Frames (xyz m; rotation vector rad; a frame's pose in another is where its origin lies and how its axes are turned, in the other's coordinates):
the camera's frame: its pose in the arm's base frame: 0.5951 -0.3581 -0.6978 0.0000 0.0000 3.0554
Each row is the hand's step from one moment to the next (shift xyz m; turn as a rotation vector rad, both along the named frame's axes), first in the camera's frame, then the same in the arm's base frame.
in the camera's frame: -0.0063 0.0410 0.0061 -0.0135 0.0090 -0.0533
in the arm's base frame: 0.0027 -0.0414 0.0061 0.0127 -0.0101 -0.0533
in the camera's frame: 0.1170 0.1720 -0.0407 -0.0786 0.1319 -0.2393
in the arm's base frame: -0.1314 -0.1613 -0.0407 0.0670 -0.1382 -0.2393
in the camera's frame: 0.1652 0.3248 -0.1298 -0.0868 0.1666 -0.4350
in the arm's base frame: -0.1925 -0.3094 -0.1298 0.0721 -0.1735 -0.4350
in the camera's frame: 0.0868 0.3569 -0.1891 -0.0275 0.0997 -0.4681
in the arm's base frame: -0.1172 -0.3481 -0.1891 0.0188 -0.1017 -0.4681
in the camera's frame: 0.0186 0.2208 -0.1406 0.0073 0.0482 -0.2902
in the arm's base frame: -0.0375 -0.2184 -0.1406 -0.0114 -0.0474 -0.2902
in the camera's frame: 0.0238 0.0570 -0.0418 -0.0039 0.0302 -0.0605
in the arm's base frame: -0.0286 -0.0547 -0.0418 0.0013 -0.0304 -0.0605
